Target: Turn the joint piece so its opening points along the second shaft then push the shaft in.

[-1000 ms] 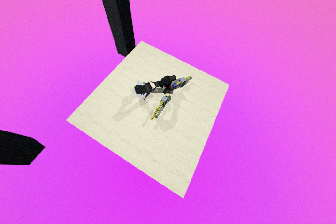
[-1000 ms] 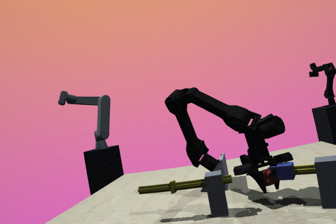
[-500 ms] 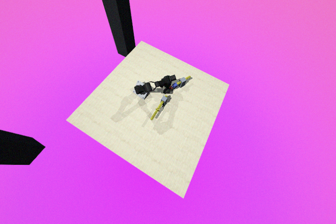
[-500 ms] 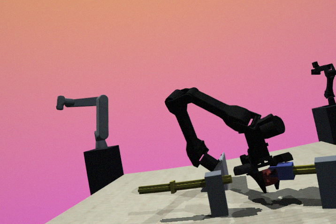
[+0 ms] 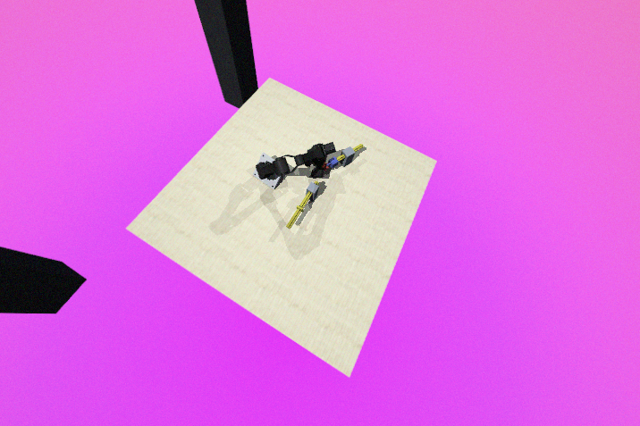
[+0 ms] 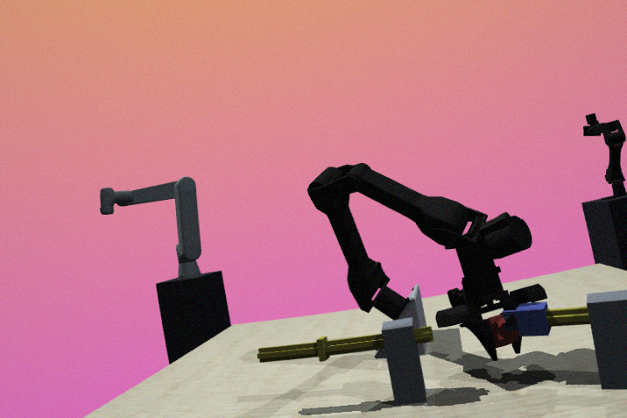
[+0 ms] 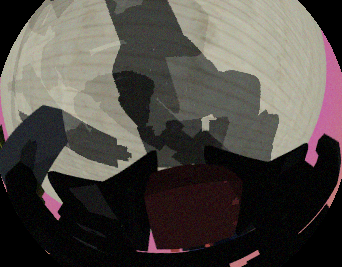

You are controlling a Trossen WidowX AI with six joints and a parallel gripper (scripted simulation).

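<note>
The red square joint piece lies 50 mm above my gripper tip.
</note>
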